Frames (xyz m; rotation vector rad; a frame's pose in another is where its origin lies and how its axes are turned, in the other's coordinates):
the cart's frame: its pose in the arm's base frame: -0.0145 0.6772 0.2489 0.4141 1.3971 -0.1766
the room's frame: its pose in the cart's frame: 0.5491 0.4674 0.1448 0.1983 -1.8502 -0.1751
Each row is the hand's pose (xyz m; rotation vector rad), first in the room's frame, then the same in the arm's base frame.
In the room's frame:
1: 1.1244 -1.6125 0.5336 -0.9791 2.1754 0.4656
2: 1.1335 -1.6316 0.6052 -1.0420 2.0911 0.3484
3: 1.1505 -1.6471 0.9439 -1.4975 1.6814 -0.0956
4: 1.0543 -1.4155 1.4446 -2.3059 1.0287 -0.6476
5: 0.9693 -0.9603 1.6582 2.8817 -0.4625 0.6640
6: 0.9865 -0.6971 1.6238 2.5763 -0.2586 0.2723
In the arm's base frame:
1: 0.0937 -0.8437 0.2861 -0.2476 1.9011 0.0815
2: 0.0599 -0.8638 0.3496 -0.3010 1.8596 -0.0526
3: -0.0782 -0.8833 0.6591 -0.7369 1.7046 -0.5849
4: -0.2314 -0.6357 1.1374 -1.6092 1.5294 -1.2043
5: -0.1340 -0.2181 1.4135 2.4489 -1.4313 1.1281
6: 0.0366 -0.0178 1.4524 2.3812 -1.2432 0.5625

